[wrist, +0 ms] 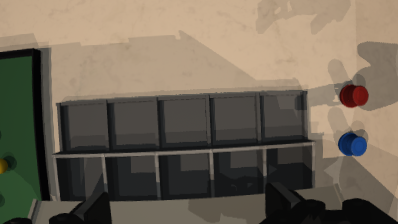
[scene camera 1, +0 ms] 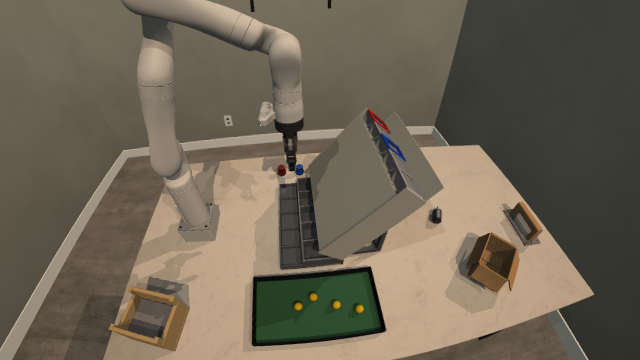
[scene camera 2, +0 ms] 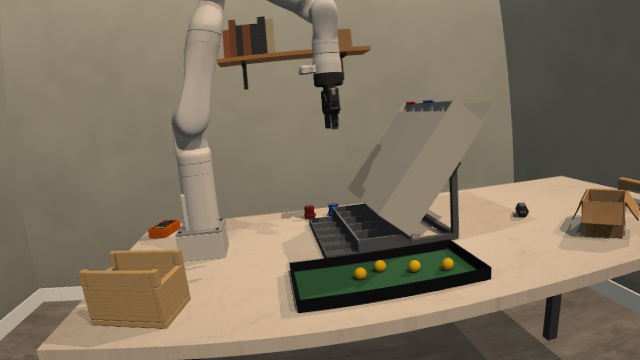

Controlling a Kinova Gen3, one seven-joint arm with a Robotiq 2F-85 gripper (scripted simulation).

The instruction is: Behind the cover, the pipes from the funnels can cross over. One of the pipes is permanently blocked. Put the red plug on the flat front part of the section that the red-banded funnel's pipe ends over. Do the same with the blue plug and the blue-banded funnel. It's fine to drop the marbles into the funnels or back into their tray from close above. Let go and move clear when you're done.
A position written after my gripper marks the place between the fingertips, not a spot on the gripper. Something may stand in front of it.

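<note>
I can see my gripper [scene camera 2: 332,128]. There is a wooden crate [scene camera 2: 125,298], which scene camera 1 shows me too, the wooden crate [scene camera 1: 147,312], while in the wrist view the wooden crate is out of frame. I see a green marble tray [scene camera 2: 323,277], and in scene camera 1 I find the green marble tray [scene camera 1: 275,321] again. A cardboard box [scene camera 2: 604,211] is here as well; scene camera 1 also gives me the cardboard box [scene camera 1: 502,257], but the cardboard box is out of frame in the wrist view. And I see a grey slanted cover [scene camera 1: 349,182].
</note>
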